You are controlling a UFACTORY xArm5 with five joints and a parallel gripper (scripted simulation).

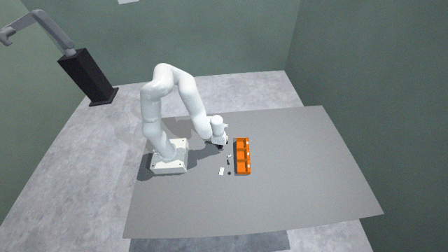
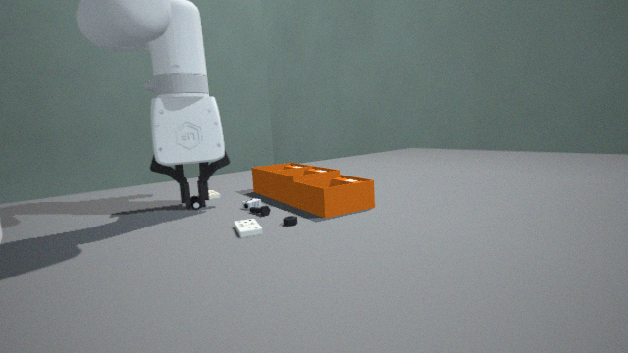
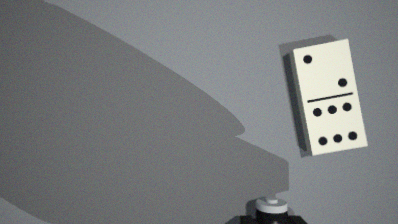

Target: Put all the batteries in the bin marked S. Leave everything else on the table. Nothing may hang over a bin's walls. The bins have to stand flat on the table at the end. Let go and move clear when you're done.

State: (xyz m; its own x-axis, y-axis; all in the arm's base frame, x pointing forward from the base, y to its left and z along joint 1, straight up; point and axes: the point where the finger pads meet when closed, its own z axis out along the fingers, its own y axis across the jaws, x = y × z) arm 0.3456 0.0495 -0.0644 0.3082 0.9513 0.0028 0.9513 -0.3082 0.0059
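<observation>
Now: hand 6 cm to the right of the cream domino, 5 cm short of it and 2 cm above it. Also, from my hand: black battery (1 cm below); then silver-white piece (9 cm to the right, 5 cm ahead, 1 cm below); then black bolt (13 cm to the right, 4 cm ahead, 2 cm below).
</observation>
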